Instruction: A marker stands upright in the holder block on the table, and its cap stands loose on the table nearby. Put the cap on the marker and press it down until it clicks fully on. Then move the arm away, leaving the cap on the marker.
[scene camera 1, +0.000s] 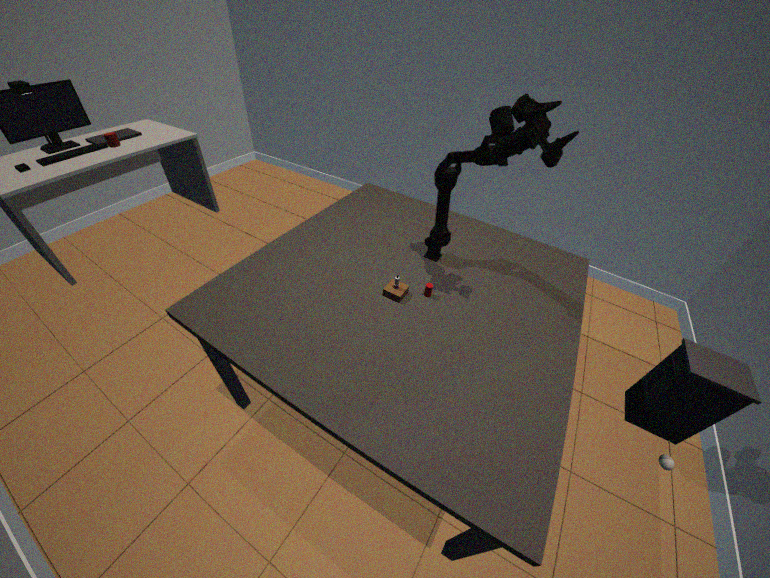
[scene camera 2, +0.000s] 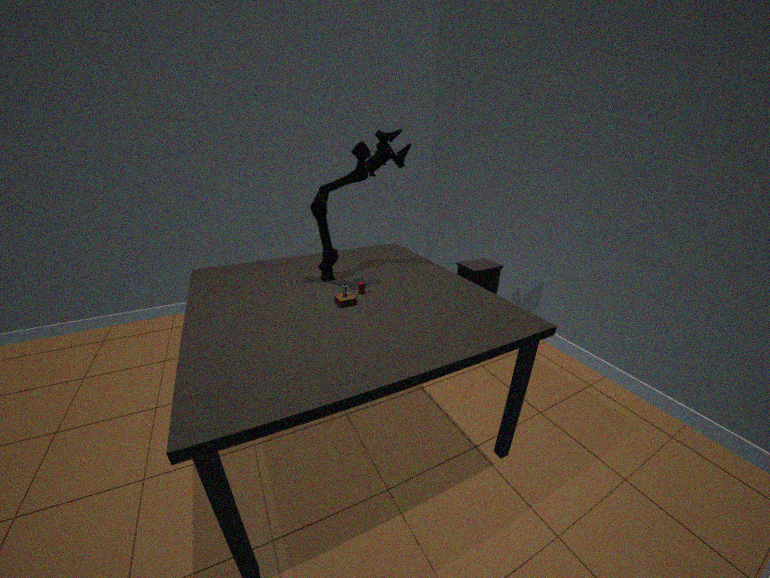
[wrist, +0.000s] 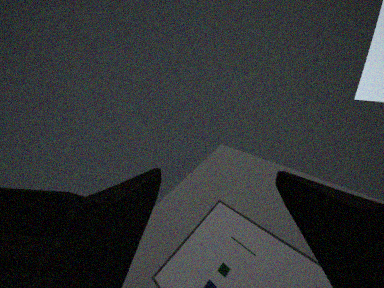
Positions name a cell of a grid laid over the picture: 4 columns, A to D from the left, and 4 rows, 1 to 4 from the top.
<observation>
My gripper shows in scene camera 1 (C1), in scene camera 2 (C1) and in the wrist view (C3).
</observation>
